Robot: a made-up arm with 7 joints.
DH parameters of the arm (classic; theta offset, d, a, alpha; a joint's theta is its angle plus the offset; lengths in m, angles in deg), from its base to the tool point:
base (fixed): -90 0.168 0 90
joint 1: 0 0.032 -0.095 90
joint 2: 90 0.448 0.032 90
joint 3: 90 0.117 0.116 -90
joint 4: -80.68 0 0.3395 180
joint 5: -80.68 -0.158 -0.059 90
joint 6: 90 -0.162 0.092 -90
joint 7: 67.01 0 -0.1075 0
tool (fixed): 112.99 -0.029 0 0
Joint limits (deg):
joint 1: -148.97..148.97
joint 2: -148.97..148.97
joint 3: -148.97..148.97
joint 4: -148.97..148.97
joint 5: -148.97..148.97
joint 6: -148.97..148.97
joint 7: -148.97..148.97
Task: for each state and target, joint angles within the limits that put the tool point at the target. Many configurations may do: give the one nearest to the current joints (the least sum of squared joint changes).
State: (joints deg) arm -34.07 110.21 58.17 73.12 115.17 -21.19 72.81
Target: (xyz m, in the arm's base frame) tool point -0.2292 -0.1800 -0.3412
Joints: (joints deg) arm -14.64 93.77 87.56 86.37 116.31 -23.52 64.73
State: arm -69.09 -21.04 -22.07 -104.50 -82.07 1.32 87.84
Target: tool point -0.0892 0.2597 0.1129
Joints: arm -46.80 -25.00 -4.36 -142.46 -87.66 -6.96 79.35
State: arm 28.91 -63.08 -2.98 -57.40 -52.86 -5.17 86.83
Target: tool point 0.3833 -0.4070 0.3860
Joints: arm 79.96 -54.83 -1.31 -40.43 -52.02 7.11 102.79
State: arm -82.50 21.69 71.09 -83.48 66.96 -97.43 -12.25
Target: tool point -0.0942 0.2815 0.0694
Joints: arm -115.80 -0.96 60.88 -50.12 76.22 -96.33 -11.58
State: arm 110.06 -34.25 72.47 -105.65 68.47 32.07 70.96
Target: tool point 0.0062 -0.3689 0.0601
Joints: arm 81.16 -44.19 65.42 -101.67 89.77 69.83 68.79
